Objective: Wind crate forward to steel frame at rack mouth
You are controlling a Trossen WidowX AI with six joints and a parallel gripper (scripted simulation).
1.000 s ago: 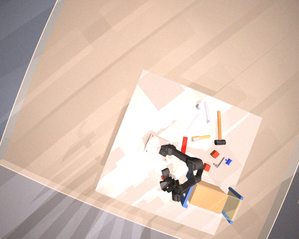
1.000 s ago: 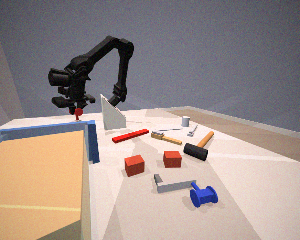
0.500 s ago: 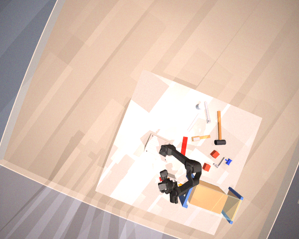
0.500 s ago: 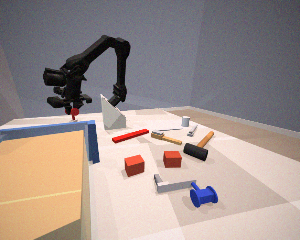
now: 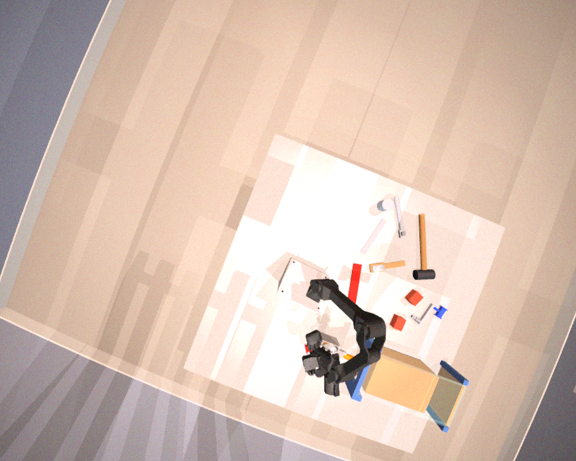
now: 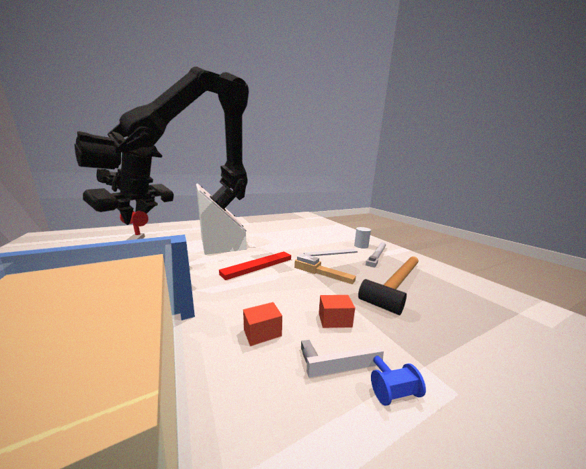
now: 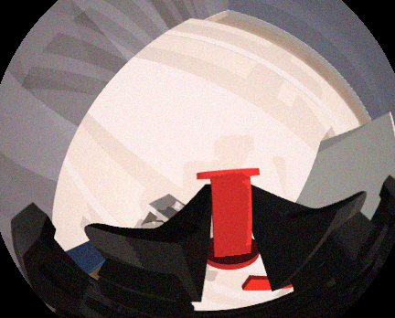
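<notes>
Now: gripper tip 5 cm short of the winch handle, 1 cm to the right of it and 3 cm above it. From my gripper tip the other things lie so: red knob (1 cm ahead, 1 cm to the left); then winch (10 cm ahead, 1 cm to the right, 10 cm below); then blue steel frame (27 cm ahead, 2 cm to the left, 2 cm below).
</notes>
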